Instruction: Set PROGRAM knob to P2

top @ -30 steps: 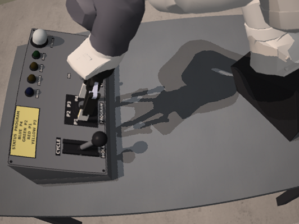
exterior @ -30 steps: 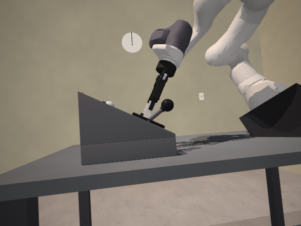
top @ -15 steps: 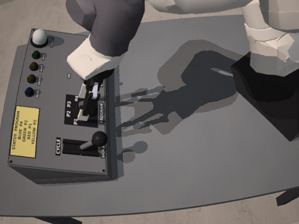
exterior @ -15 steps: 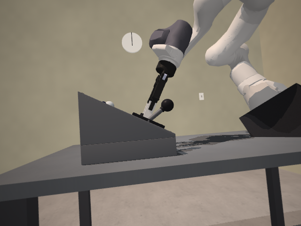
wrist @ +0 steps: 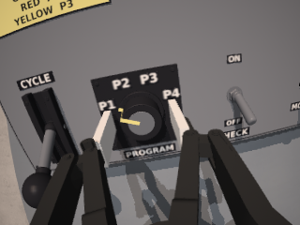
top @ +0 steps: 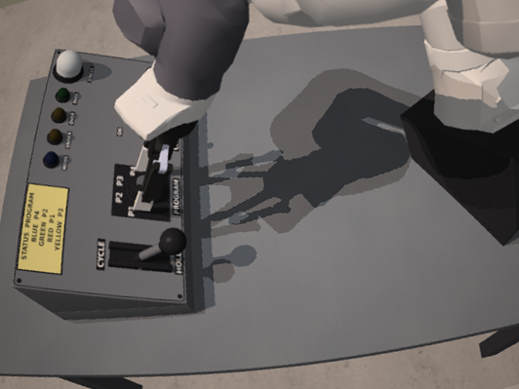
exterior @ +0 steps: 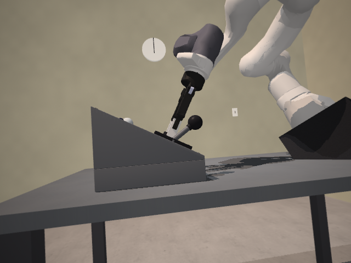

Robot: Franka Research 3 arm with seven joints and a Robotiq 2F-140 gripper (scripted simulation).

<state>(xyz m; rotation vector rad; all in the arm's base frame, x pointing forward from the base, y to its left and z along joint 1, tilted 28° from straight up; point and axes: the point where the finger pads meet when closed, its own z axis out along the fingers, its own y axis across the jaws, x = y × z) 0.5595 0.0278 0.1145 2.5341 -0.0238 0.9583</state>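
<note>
Now: the grey sloped console 70 mm to the right of my hand, 40 mm below it and 30 mm ahead of it. The rest, counted from my hand: small black mode knob (240 mm to the right, 30 mm behind, 10 mm below); check toggle (120 mm to the right, 20 mm below, 10 mm behind); black ball lever (120 mm to the left, 10 mm below).
</note>
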